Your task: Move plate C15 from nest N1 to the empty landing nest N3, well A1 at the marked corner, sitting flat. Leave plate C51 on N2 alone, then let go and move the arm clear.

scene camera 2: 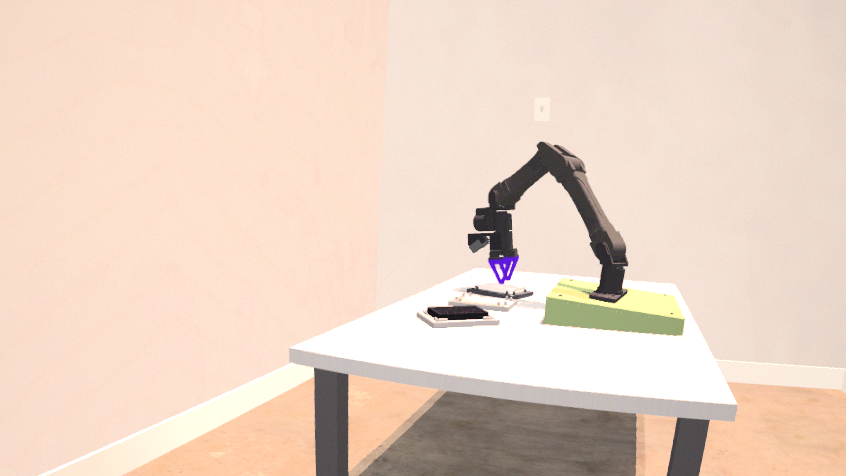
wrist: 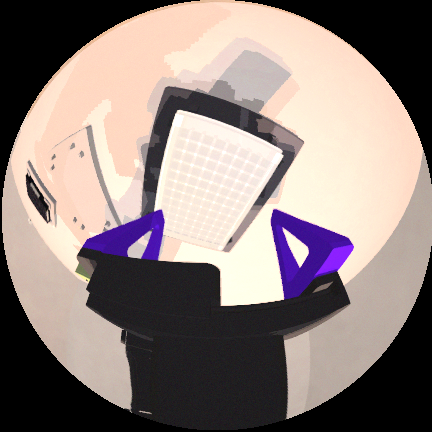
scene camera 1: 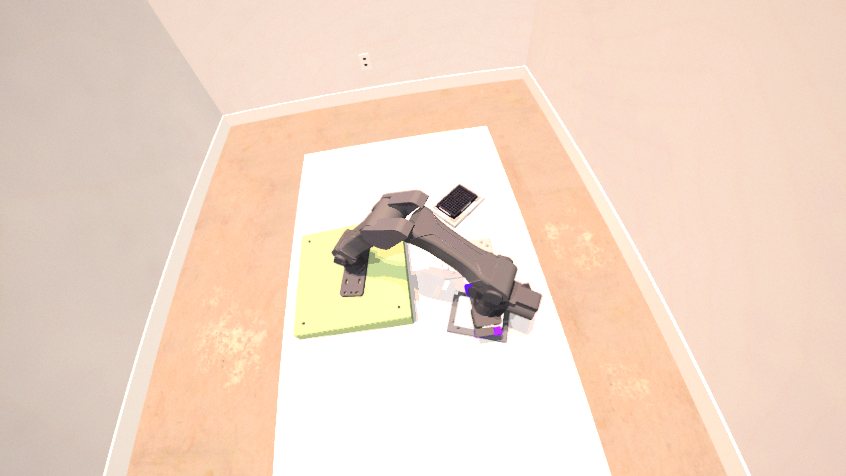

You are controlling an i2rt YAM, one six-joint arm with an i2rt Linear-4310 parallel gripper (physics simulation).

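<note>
A white well plate (scene camera 1: 464, 313) (scene camera 2: 501, 287) (wrist: 220, 180) sits on a dark nest (scene camera 1: 464, 332) (scene camera 2: 522, 293) (wrist: 159, 145). A black plate (scene camera 1: 457, 200) (scene camera 2: 456, 312) (wrist: 38, 197) sits on a pale nest (scene camera 1: 455, 222) (scene camera 2: 427, 319) (wrist: 52, 210). An empty pale nest (scene camera 1: 485, 243) (scene camera 2: 479, 303) (wrist: 75, 175) with small posts lies between them, partly hidden by the arm in scene camera 1. My gripper (scene camera 1: 483, 310) (scene camera 2: 504, 280) (wrist: 217, 214) is open and empty, a little above the white plate. Its left finger in the wrist view overlaps the plate's near left corner. Plate names and the A1 mark are not readable.
The arm stands on a yellow-green base block (scene camera 1: 354, 313) (scene camera 2: 615, 322) and arches over the white table (scene camera 1: 414, 402) (scene camera 2: 532, 361). The empty nest lies close beside the dark nest. The black plate's nest is farther along the table.
</note>
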